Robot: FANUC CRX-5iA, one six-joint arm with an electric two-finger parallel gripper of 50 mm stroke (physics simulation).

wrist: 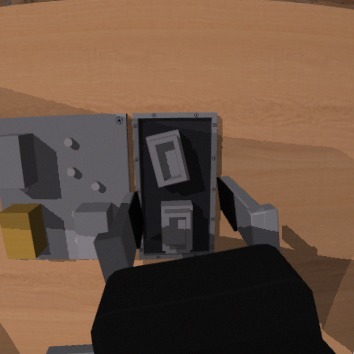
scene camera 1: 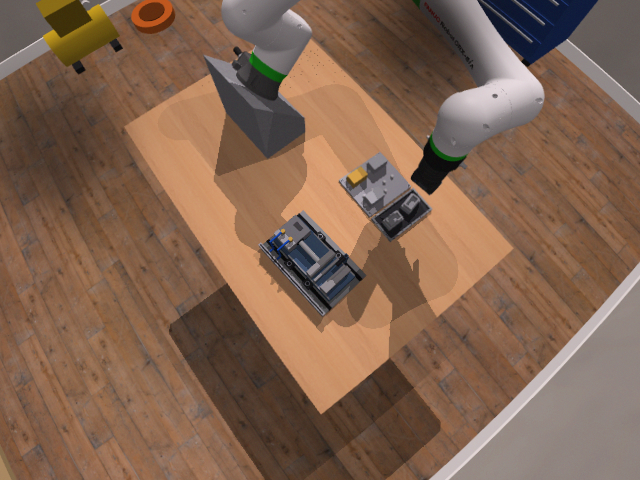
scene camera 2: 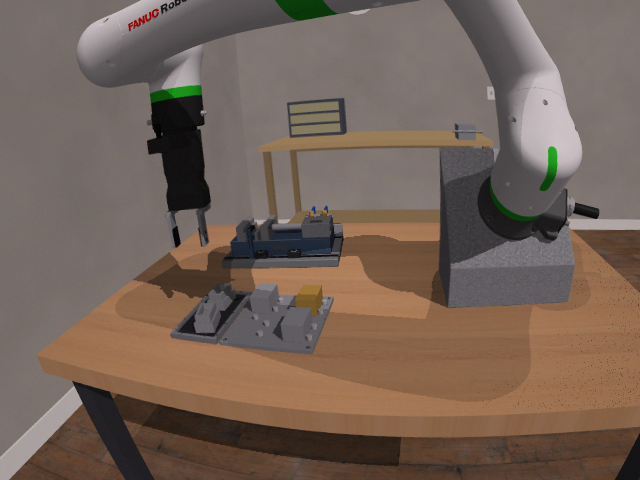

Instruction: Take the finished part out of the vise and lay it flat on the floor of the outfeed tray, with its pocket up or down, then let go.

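Frame: origin at the arm's base, x up, y ahead, z left, level; centimetres.
Where they show: gripper, fingertip midpoint: (wrist: 179, 199) (scene camera 1: 423, 186) (scene camera 2: 190, 245); arm's base at its link origin: (scene camera 1: 256, 86) (scene camera 2: 511, 205).
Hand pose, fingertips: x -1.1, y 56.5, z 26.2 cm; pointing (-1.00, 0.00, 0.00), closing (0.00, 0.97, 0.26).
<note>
Each offset is from my fingertips to the top centre of the thing.
The outfeed tray (scene camera 1: 411, 225) (scene camera 2: 193, 337) (wrist: 175, 116) holds two grey parts. One part @(dx -12.8, dy -0.4, dz +0.3 cm) (scene camera 1: 410, 204) (scene camera 2: 207, 318) (wrist: 156, 165) lies flat with its pocket up, turned slightly to the tray's walls and apart from them. The other part @(dx -12.8, dy +1.5, dz -8.2 cm) (scene camera 1: 392, 220) (scene camera 2: 221, 297) (wrist: 176, 210) also shows its pocket up, near the tray's end wall. My gripper (scene camera 2: 189, 244) (wrist: 179, 199) is open and empty, raised well above the table; the fingers are hidden in scene camera 1. The vise @(dx -7.0, dy -0.2, dz -38.2 cm) (scene camera 1: 310, 258) (scene camera 2: 292, 243) shows a gap between its jaws.
Beside the tray is a pegged plate @(dx -16.1, dy -13.3, dz -5.3 cm) (scene camera 1: 392, 181) (scene camera 2: 248, 338) (wrist: 107, 135) with two grey blocks and a yellow block @(dx -12.5, dy -17.6, dz -10.3 cm) (scene camera 1: 356, 177) (scene camera 2: 309, 298) (wrist: 19, 231). The grey robot pedestal (scene camera 1: 258, 118) (scene camera 2: 506, 281) stands at the table's other end. The vise's jaws and hoses rise above its base.
</note>
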